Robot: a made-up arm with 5 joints. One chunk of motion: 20 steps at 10 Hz.
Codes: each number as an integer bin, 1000 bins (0 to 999) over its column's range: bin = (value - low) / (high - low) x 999, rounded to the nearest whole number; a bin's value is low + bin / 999 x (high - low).
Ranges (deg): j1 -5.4..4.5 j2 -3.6..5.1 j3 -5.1..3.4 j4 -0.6..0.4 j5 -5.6..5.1
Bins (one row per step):
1: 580 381 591 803 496
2: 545 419 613 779 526
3: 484 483 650 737 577
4: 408 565 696 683 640
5: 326 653 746 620 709
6: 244 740 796 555 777
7: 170 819 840 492 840
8: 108 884 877 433 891
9: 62 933 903 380 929
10: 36 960 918 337 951
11: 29 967 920 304 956
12: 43 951 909 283 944
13: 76 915 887 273 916
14: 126 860 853 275 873
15: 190 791 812 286 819
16: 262 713 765 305 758
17: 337 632 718 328 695
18: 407 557 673 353 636
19: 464 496 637 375 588
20: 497 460 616 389 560
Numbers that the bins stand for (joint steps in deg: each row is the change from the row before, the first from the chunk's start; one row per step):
1: 0.348 -0.282 -0.071 0.204 -0.287
2: 0.001 0.049 0.116 0.180 0.034
3: -0.604 0.606 0.431 0.138 0.580
4: -1.357 1.320 0.822 0.084 1.255
5: -2.169 2.087 1.247 0.021 1.994
6: -2.982 2.844 1.673 -0.044 2.722
7: -3.715 3.532 2.047 -0.108 3.397
8: -4.330 4.098 2.362 -0.167 3.943
9: -4.786 4.525 2.583 -0.220 4.350
10: -5.043 4.760 2.711 -0.263 4.586
11: -5.113 4.821 2.728 -0.296 4.639
12: -4.974 4.682 2.634 -0.317 4.511
13: -4.647 4.368 2.447 -0.327 4.211
14: -4.151 3.889 2.158 -0.325 3.750
15: -3.517 3.289 1.809 -0.314 3.172
16: -2.804 2.609 1.409 -0.295 2.519
17: -2.060 1.904 1.009 -0.272 1.844
18: -1.367 1.251 0.626 -0.247 1.212
19: -0.802 0.720 0.320 -0.225 0.698
20: -0.475 0.406 0.141 -0.211 0.398

